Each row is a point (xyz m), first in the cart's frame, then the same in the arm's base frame.
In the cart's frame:
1: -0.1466 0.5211 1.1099
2: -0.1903 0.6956 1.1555
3: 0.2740 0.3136 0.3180
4: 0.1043 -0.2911 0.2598
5: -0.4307 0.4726 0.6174
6: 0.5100 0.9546 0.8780
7: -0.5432 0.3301 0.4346
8: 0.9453 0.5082 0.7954
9: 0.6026 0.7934 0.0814
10: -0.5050 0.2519 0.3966
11: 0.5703 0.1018 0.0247
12: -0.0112 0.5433 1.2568
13: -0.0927 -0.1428 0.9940
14: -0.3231 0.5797 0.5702
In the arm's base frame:
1: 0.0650 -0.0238 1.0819
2: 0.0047 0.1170 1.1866
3: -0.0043 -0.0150 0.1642
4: 0.0171 -0.6345 0.0475
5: -0.4183 -0.1610 0.8114
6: 0.3007 0.6437 0.6674
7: -0.5652 -0.3289 0.6825
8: 0.7209 0.4103 0.2617
9: -0.0353 0.5649 -0.0742
10: -0.5340 -0.3839 0.6116
11: 0.1181 -0.0798 -0.2825
12: 0.2455 0.0443 1.1386
13: 0.2418 -0.6065 0.7881
14: -0.3959 -0.0182 0.7452

